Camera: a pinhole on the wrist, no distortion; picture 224 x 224 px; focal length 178.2 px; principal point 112.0 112.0 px. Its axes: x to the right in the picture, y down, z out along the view. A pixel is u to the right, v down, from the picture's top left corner.
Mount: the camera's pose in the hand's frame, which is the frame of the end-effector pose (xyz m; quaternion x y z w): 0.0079 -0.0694 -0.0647 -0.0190 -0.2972 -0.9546 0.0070
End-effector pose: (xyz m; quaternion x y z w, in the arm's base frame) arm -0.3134 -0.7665 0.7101 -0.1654 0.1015 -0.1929 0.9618
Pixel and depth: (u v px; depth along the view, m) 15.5 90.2 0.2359
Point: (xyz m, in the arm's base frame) -0.1267 -0.7169 0.7594
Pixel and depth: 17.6 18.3 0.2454
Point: -0.1097 -0.6541 0.6826
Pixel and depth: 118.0 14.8 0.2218
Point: -0.2438 -0.6186 0.6994
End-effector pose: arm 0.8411 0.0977 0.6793 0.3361 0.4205 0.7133 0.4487
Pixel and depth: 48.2 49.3 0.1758
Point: 0.8204 0.1596 0.7782
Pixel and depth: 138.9 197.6 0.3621
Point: 1.1413 0.1707 0.8101
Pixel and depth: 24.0 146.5 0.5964
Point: 1.0691 0.4973 1.0715
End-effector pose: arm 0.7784 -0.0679 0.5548 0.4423 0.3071 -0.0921 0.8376
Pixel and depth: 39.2 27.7 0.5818
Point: 1.2981 0.0531 0.8397
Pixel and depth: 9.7 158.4 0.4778
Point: 1.2275 -0.2828 0.6072
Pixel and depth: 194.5 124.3 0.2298
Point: 0.7863 -0.1600 0.6993
